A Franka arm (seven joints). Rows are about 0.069 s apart.
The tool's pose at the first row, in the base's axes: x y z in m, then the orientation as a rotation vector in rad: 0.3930, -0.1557, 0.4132, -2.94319, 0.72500, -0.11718
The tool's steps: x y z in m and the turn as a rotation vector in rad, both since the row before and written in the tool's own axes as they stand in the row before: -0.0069, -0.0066, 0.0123, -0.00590, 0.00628, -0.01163; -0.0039, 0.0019, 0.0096, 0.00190, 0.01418, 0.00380; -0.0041, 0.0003, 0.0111, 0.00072, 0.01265, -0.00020; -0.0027, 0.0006, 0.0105, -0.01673, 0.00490, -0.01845; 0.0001, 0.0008, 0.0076, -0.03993, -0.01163, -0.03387; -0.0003, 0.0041, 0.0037, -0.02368, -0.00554, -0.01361; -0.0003, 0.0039, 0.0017, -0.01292, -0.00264, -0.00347
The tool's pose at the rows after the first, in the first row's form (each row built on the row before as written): 0.3912, -0.1456, 0.4015, -2.95431, 0.71038, -0.12553; 0.3879, -0.1448, 0.3915, -2.95302, 0.71722, -0.14692; 0.3854, -0.1424, 0.3802, -2.95411, 0.71831, -0.16598; 0.3841, -0.1410, 0.3695, -2.97802, 0.69666, -0.16951; 0.3848, -0.1414, 0.3619, -3.02760, 0.65636, -0.14193; 0.3832, -0.1449, 0.3580, -3.05448, 0.64173, -0.12708; 0.3815, -0.1483, 0.3561, -3.06773, 0.63967, -0.11941
